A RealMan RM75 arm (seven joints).
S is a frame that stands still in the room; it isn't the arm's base.
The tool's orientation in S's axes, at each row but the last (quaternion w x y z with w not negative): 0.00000, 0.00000, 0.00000, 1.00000; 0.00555, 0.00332, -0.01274, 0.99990; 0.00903, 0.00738, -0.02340, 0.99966; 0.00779, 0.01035, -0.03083, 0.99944; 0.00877, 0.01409, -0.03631, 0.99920
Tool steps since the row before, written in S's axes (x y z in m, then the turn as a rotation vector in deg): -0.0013, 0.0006, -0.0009, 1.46, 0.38, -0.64; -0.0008, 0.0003, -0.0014, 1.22, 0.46, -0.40; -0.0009, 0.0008, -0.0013, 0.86, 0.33, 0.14; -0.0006, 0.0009, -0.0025, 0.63, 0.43, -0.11; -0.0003, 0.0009, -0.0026, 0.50, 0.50, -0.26
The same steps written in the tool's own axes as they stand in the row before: 0.0013, -0.0006, -0.0009, -1.46, -0.38, -0.64; 0.0008, -0.0003, -0.0014, -1.22, -0.46, -0.40; 0.0009, -0.0007, -0.0013, -0.85, -0.35, 0.14; 0.0006, -0.0007, -0.0026, -0.63, -0.43, -0.12; 0.0002, -0.0007, -0.0027, -0.50, -0.49, -0.28
